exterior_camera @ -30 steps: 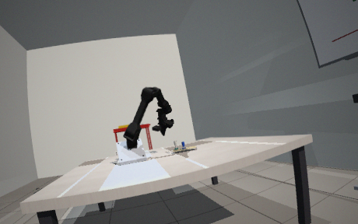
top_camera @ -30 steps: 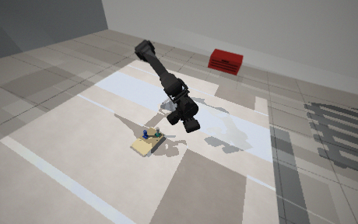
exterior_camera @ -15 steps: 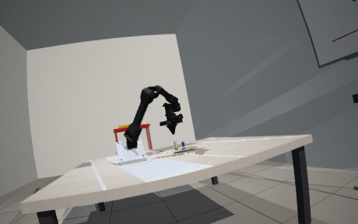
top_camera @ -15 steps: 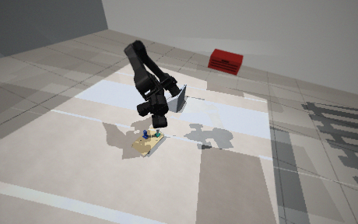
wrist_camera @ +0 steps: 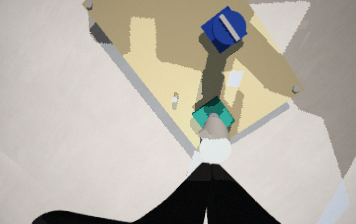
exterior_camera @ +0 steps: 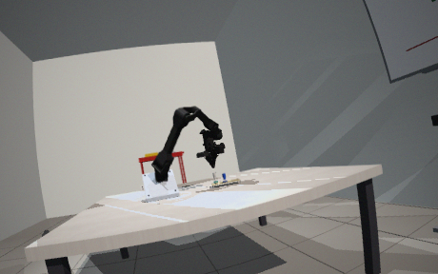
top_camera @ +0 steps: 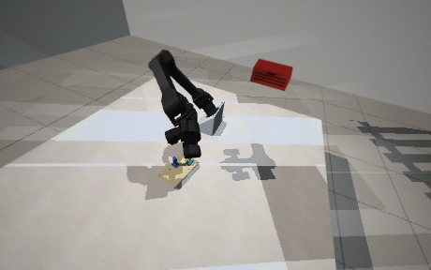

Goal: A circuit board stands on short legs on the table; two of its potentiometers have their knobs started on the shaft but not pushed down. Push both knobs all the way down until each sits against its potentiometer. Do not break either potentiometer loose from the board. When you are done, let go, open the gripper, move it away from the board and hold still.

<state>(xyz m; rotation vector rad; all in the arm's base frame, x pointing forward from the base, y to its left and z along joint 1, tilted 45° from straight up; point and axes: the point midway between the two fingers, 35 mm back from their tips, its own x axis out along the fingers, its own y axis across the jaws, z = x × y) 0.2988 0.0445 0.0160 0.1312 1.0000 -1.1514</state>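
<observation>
Now: gripper tip 40 mm above the grey knob. The rest, counted from my gripper tip: blue knob: 40 mm ahead, 50 mm to the right, 50 mm below.
</observation>
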